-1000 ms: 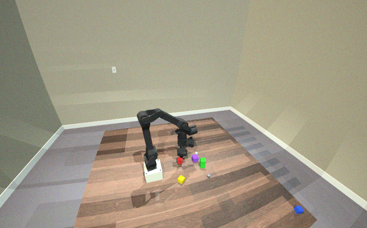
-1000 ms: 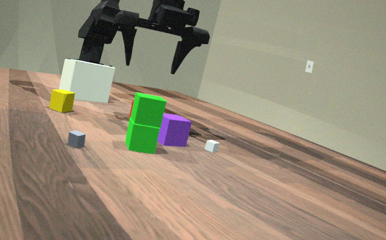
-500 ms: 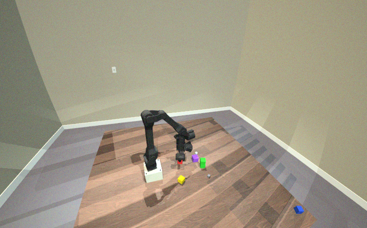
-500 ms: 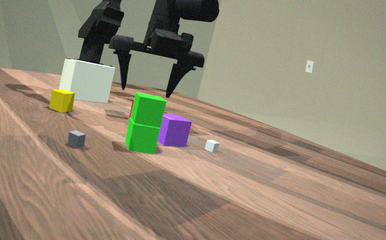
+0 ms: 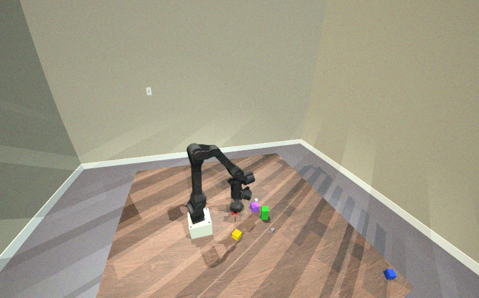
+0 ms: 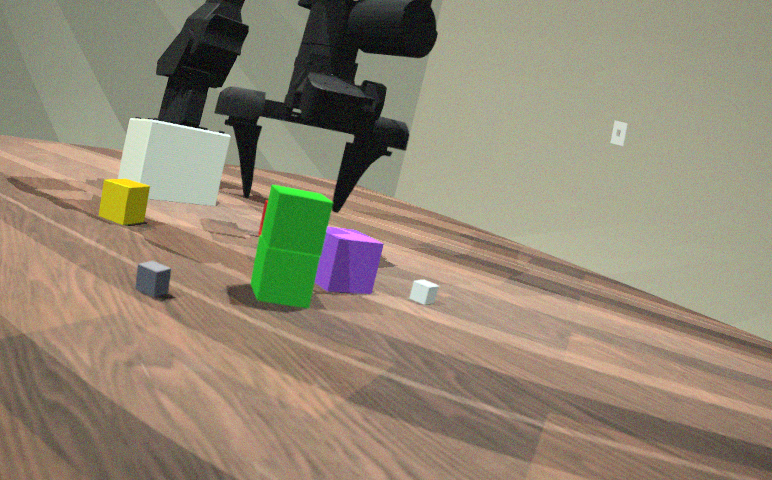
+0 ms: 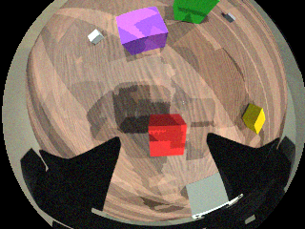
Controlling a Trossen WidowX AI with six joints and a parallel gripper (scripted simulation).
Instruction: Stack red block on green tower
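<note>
The red block is 1 cm behind my gripper tip and 2 cm below it. The rest, counted from my gripper tip: yellow block: 7 cm behind, 15 cm to the right, 2 cm below; then small white cube: 16 cm ahead, 2 cm to the left, 3 cm below; then purple block: 11 cm ahead, 4 cm to the right, 2 cm below.
</note>
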